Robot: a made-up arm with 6 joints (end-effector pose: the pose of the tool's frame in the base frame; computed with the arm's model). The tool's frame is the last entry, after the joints.
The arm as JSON. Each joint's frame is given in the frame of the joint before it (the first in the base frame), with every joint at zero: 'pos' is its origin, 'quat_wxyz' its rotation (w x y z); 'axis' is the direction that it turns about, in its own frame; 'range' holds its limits. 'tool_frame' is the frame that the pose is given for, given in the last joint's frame.
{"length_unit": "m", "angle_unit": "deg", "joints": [
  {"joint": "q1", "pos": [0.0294, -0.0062, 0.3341], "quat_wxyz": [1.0, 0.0, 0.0, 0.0], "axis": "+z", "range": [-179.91, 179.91]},
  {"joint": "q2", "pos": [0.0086, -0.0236, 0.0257], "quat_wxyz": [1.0, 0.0, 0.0, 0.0], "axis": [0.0, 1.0, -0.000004], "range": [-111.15, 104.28]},
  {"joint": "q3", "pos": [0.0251, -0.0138, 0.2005], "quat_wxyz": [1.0, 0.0, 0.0, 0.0], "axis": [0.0, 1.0, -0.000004], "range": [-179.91, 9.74]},
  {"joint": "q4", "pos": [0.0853, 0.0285, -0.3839], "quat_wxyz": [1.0, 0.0, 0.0, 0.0], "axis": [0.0, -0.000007, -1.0], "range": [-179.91, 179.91]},
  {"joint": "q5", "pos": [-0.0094, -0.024, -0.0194], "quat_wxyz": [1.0, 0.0, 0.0, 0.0], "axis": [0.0, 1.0, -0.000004], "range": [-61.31, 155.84]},
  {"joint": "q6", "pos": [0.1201, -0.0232, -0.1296], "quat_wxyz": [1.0, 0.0, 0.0, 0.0], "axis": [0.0, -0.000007, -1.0], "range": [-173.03, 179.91]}
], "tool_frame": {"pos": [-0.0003, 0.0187, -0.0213], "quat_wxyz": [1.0, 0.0, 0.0, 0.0]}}
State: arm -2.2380 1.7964 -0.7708 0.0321 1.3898 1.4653
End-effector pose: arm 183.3 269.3 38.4 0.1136 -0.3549 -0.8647 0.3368
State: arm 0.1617 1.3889 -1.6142 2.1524 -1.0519 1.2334
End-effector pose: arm 288.4 -111.1 10.0 0.0838 0.0892 0.4439 0.8877
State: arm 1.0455 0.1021 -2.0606 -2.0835 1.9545 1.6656
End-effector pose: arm 373.1 266.8 946.1 0.3815 -0.1699 -0.7816 -0.4633
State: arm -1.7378 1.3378 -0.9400 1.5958 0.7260 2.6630
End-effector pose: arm 35.7 -3.8 -181.6 0.9188 0.0614 -0.3851 0.0617
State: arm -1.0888 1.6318 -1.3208 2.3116 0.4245 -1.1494
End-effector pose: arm 62.2 -65.4 -245.2 0.4037 0.1531 0.0166 -0.9018
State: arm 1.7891 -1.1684 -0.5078 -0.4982 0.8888 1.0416
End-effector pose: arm -3.3 424.5 592.0 0.8076 0.3307 -0.2911 0.3920
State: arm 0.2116 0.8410 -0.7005 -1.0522 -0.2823 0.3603
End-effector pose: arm 288.3 162.1 -59.4 0.8967 0.1184 -0.0290 0.4256
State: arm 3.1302 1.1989 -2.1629 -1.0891 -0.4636 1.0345
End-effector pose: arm -683.8 -131.2 302.7 0.1119 -0.5511 -0.1623 -0.8108
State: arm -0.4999 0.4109 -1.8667 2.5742 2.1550 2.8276
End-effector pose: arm 595.4 -137.7 706.5 0.1978 0.2815 0.8954 -0.2826
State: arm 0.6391 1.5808 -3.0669 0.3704 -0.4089 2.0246
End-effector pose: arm 676.4 319.9 520.4 0.3405 0.7978 -0.0971 -0.4881
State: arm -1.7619 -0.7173 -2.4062 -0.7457 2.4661 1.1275
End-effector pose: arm -137.3 81.7 897.7 0.2290 0.2114 0.2470 0.9175
